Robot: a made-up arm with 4 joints.
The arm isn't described. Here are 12 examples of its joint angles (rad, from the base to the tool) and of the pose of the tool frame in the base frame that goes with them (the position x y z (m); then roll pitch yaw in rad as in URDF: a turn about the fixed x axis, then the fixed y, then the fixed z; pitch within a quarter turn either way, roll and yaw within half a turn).
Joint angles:
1: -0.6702 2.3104 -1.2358 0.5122
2: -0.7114 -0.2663 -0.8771 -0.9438
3: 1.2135 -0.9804 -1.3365 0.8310
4: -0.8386 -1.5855 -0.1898 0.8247
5: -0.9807 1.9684 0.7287 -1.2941
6: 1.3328 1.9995 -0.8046 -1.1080
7: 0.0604 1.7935 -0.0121 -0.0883
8: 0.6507 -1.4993 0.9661 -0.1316
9: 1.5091 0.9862 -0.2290 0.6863
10: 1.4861 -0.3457 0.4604 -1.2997
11: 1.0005 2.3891 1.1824 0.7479
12: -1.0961 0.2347 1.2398 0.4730
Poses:
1: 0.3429 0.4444 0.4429 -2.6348 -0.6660 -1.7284
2: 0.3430 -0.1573 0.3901 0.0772 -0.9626 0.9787
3: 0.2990 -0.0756 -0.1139 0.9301 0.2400 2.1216
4: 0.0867 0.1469 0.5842 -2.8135 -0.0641 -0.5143
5: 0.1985 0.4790 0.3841 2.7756 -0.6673 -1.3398
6: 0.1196 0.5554 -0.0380 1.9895 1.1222 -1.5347
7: 0.2852 0.2892 0.1260 1.3828 -0.7006 -0.3818
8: 0.2455 -0.0070 0.1727 -2.6524 1.1066 0.2309
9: -0.0459 0.1819 -0.0896 0.9127 0.4668 0.8271
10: -0.1369 -0.1066 -0.0990 0.5948 0.4427 0.5277
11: 0.4019 0.2236 0.1345 0.6611 0.8903 0.4831
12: 0.2359 0.2661 0.4285 -2.2308 -0.9286 0.2176
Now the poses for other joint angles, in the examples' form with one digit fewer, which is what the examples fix.
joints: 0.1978 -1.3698 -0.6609 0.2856
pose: 0.397 0.000 0.433 -0.987 1.141 0.835
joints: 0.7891 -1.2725 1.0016 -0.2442
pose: 0.213 -0.020 0.119 -1.901 1.125 0.748
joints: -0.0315 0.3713 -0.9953 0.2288
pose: 0.393 -0.046 0.100 0.122 -0.666 1.097
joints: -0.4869 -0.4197 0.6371 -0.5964
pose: 0.210 -0.057 0.393 -1.594 -0.325 0.890
